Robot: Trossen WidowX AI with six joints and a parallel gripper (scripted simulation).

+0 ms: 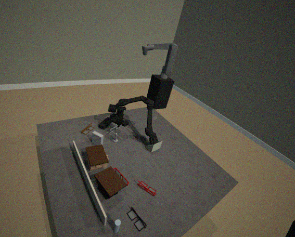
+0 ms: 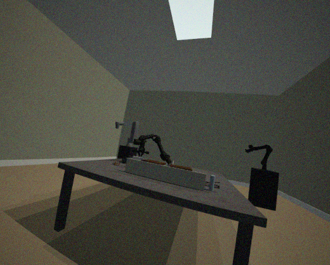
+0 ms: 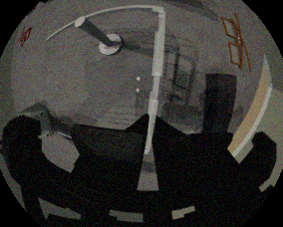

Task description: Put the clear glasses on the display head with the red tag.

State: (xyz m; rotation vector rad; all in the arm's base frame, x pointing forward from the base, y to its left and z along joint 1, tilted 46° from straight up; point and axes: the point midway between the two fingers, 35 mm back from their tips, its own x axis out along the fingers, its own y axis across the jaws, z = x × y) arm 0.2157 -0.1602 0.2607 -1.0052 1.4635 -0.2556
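My gripper tip is 110 mm to the right of the stand, 60 mm short of it and 40 mm above it. Round my gripper tip: white block (220 mm ahead, 100 mm to the left); black case (140 mm to the right, 70 mm ahead, 40 mm below); brown-topped head (310 mm to the left, 260 mm ahead).
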